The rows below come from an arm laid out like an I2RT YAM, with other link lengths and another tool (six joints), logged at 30 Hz.
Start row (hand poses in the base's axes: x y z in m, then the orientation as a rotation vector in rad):
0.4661 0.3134 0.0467 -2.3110 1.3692 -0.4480
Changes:
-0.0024 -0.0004 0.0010 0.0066 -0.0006 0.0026
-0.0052 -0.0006 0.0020 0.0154 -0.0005 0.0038
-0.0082 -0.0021 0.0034 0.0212 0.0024 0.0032
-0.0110 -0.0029 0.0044 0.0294 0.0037 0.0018
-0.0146 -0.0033 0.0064 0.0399 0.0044 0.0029
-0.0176 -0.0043 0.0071 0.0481 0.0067 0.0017
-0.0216 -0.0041 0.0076 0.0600 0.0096 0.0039
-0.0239 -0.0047 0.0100 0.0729 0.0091 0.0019
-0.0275 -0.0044 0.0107 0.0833 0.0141 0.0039
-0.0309 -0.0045 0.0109 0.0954 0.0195 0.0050
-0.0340 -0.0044 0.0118 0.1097 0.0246 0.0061
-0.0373 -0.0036 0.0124 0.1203 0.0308 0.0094
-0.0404 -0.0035 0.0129 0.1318 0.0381 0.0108
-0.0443 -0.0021 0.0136 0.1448 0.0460 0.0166
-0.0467 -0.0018 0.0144 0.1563 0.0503 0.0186
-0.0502 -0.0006 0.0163 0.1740 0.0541 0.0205
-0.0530 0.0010 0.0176 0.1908 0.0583 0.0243
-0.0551 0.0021 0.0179 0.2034 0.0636 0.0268
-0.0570 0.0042 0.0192 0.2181 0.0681 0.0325
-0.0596 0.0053 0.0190 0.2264 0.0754 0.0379
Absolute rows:
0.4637 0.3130 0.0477 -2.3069 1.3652 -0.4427
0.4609 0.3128 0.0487 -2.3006 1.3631 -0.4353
0.4579 0.3113 0.0501 -2.2971 1.3647 -0.4278
0.4551 0.3105 0.0511 -2.2904 1.3663 -0.4205
0.4515 0.3101 0.0531 -2.2829 1.3644 -0.4112
0.4485 0.3091 0.0538 -2.2768 1.3662 -0.4028
0.4445 0.3093 0.0543 -2.2699 1.3638 -0.3898
0.4422 0.3087 0.0567 -2.2580 1.3647 -0.3811
0.4386 0.3090 0.0574 -2.2533 1.3636 -0.3671
0.4352 0.3089 0.0576 -2.2467 1.3635 -0.3517
0.4321 0.3090 0.0585 -2.2382 1.3630 -0.3350
0.4288 0.3098 0.0591 -2.2344 1.3607 -0.3193
0.4257 0.3099 0.0596 -2.2293 1.3610 -0.3023
0.4218 0.3113 0.0603 -2.2257 1.3561 -0.2824
0.4194 0.3116 0.0611 -2.2193 1.3543 -0.2686
0.4159 0.3128 0.0630 -2.2074 1.3516 -0.2509
0.4131 0.3144 0.0643 -2.1975 1.3469 -0.2330
0.4110 0.3155 0.0646 -2.1908 1.3447 -0.2173
0.4091 0.3176 0.0659 -2.1837 1.3380 -0.2002
0.4065 0.3187 0.0657 -2.1830 1.3337 -0.1848

